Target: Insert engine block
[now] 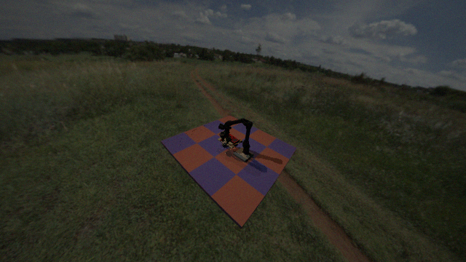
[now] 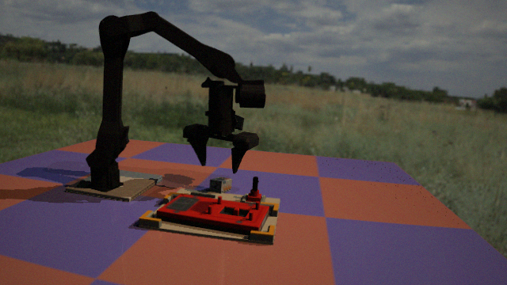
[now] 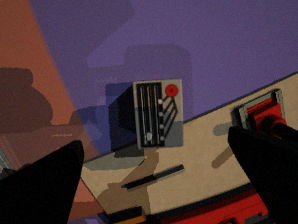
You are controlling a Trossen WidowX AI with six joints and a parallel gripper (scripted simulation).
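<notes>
My gripper tip is now 40 mm above the engine block and 10 mm to the right of it. From my gripper tip the other things lie so: black lever post: 110 mm ahead, 30 mm to the right, 20 mm below; then tan fixture plate: 140 mm to the right, 70 mm ahead, 50 mm below.
</notes>
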